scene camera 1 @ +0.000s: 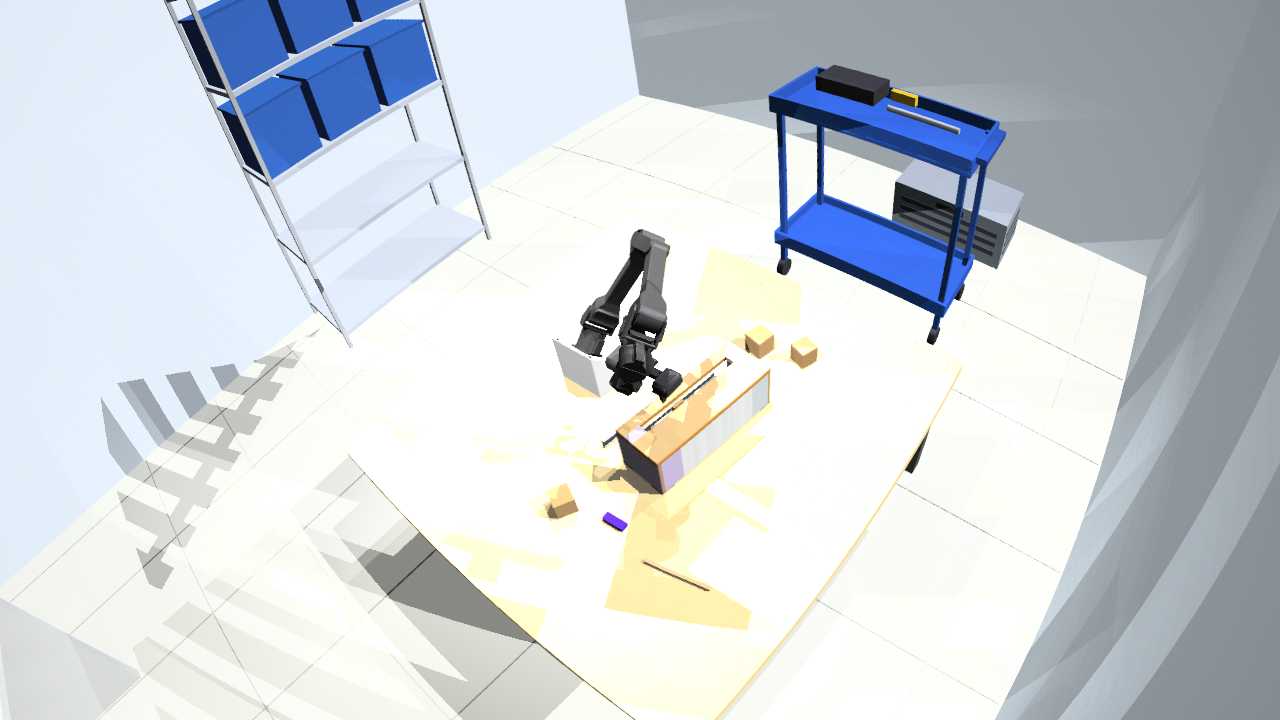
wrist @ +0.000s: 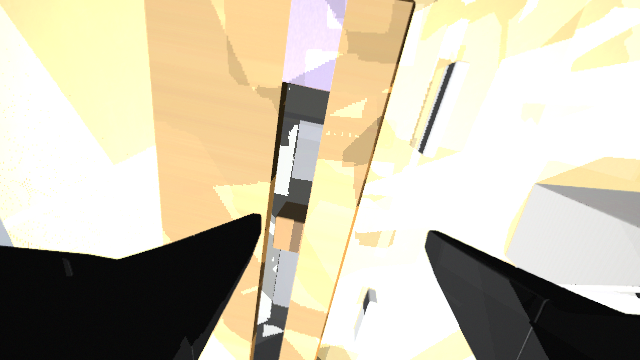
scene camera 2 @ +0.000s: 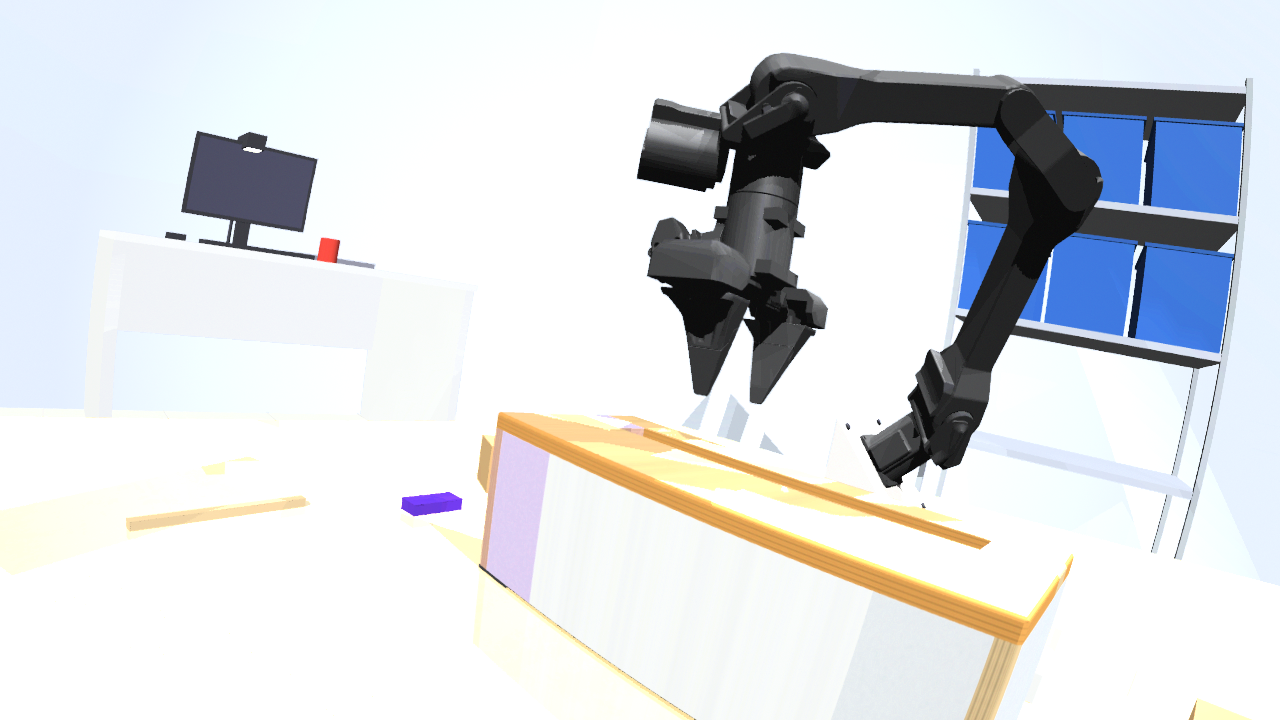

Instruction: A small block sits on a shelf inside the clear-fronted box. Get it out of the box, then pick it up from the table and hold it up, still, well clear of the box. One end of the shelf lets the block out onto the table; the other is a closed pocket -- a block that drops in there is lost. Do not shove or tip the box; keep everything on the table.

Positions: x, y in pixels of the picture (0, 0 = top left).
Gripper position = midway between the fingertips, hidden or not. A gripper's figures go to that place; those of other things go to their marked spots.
Scene:
My gripper [scene camera 2: 730, 400]: 50 cm from the lens. A long wooden box [scene camera 2: 713, 577]: 35 cm from the lens. A thin stick [scene camera 2: 138, 523]: 55 cm from the lens. A purple piece [scene camera 2: 435, 503] is 64 cm from the lens. The marked spots on the long wooden box and the purple piece are 35 cm apart.

